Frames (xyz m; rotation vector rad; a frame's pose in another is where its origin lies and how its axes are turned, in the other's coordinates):
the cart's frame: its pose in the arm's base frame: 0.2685 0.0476 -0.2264 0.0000 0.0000 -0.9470
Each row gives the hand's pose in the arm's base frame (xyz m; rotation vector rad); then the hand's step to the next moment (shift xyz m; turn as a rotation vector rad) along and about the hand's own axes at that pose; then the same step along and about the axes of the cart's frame.
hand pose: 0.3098 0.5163 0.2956 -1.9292 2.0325 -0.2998
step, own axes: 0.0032 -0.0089 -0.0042 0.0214 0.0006 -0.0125
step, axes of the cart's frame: 0.0071 0.0030 0.0069 0.0145 -0.0177 0.0095
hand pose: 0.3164 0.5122 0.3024 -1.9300 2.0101 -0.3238
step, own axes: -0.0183 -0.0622 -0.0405 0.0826 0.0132 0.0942
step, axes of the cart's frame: 0.0145 0.0411 0.0628 0.0744 -0.0256 -0.0984
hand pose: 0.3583 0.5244 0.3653 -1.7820 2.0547 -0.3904
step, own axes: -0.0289 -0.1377 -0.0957 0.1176 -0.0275 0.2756
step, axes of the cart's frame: 0.0439 0.0667 0.1502 0.1687 0.0494 -0.2442
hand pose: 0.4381 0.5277 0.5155 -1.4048 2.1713 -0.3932
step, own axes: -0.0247 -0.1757 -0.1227 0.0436 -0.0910 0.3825
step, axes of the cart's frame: 0.0870 0.0252 0.1958 0.2102 0.1831 -0.2806
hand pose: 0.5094 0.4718 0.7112 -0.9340 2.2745 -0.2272
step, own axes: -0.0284 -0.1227 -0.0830 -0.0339 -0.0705 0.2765
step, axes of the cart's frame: 0.0811 -0.0197 0.1257 0.1405 0.1865 -0.1676
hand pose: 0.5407 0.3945 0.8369 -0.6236 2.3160 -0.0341
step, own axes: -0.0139 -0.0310 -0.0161 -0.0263 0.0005 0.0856
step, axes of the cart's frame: 0.0257 -0.0047 0.0270 0.0219 0.0736 -0.0461
